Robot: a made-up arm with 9 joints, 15 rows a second.
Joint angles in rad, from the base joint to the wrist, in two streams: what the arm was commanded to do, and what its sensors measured. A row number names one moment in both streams.
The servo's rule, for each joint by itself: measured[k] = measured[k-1] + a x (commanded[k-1-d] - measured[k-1]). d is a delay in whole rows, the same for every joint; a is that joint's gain. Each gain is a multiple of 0.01, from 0.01 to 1. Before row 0 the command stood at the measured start. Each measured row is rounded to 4 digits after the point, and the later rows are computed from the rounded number. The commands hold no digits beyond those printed.
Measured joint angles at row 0:
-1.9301 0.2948 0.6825 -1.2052 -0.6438 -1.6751 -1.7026 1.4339 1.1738
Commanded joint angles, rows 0 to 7:
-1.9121 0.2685 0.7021 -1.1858 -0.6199 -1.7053 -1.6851 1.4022 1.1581
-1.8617 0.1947 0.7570 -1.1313 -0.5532 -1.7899 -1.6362 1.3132 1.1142
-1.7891 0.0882 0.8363 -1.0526 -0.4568 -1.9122 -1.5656 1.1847 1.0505
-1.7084 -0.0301 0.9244 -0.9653 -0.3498 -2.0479 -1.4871 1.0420 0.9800
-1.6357 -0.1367 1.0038 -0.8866 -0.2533 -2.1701 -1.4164 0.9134 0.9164
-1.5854 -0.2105 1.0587 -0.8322 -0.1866 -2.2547 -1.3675 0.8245 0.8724
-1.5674 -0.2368 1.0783 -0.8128 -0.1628 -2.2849 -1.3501 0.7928 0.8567
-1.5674 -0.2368 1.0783 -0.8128 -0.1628 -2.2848 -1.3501 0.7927 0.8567
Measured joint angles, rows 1 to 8:
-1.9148 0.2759 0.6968 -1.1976 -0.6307 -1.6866 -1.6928 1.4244 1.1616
-1.8697 0.2174 0.7407 -1.1717 -0.5881 -1.7259 -1.6611 1.3910 1.1246
-1.8012 0.1244 0.8105 -1.1253 -0.5159 -1.7967 -1.6076 1.3291 1.0668
-1.7223 0.0132 0.8936 -1.0629 -0.4245 -1.8922 -1.5401 1.2430 0.9991
-1.6487 -0.0947 0.9740 -0.9941 -0.3303 -1.9978 -1.4708 1.1441 0.9346
-1.5949 -0.1781 1.0358 -0.9310 -0.2513 -2.0954 -1.4130 1.0482 0.8861
-1.5715 -0.2204 1.0668 -0.8849 -0.2026 -2.1674 -1.3778 0.9716 0.8632
-1.5680 -0.2322 1.0752 -0.8568 -0.1807 -2.2120 -1.3623 0.9179 0.8581
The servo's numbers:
d 0
a 0.85 0.72 0.73 0.39 0.55 0.38 0.56 0.30 0.78

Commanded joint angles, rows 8 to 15:
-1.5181 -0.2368 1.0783 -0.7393 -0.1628 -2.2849 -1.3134 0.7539 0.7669
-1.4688 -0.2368 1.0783 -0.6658 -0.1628 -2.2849 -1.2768 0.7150 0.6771
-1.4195 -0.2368 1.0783 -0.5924 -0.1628 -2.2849 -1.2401 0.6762 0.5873
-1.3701 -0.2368 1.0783 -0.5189 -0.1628 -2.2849 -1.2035 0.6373 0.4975
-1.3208 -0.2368 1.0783 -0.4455 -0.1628 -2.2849 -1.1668 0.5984 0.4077
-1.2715 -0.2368 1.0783 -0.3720 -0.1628 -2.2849 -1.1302 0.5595 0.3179
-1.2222 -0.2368 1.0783 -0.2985 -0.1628 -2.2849 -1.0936 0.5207 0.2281
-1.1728 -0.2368 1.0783 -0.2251 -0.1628 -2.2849 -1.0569 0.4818 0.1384
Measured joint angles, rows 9 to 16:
-1.5256 -0.2355 1.0775 -0.8110 -0.1709 -2.2397 -1.3349 0.8687 0.7870
-1.4773 -0.2364 1.0781 -0.7544 -0.1664 -2.2569 -1.3024 0.8226 0.7013
-1.4282 -0.2367 1.0782 -0.6912 -0.1644 -2.2675 -1.2675 0.7787 0.6124
-1.3788 -0.2368 1.0783 -0.6240 -0.1635 -2.2741 -1.2317 0.7363 0.5228
-1.3295 -0.2368 1.0783 -0.5544 -0.1631 -2.2782 -1.1954 0.6949 0.4330
-1.2802 -0.2368 1.0783 -0.4833 -0.1629 -2.2807 -1.1589 0.6543 0.3432
-1.2309 -0.2368 1.0783 -0.4112 -0.1628 -2.2823 -1.1223 0.6142 0.2534
-1.1815 -0.2368 1.0783 -0.3386 -0.1628 -2.2833 -1.0857 0.5745 0.1637

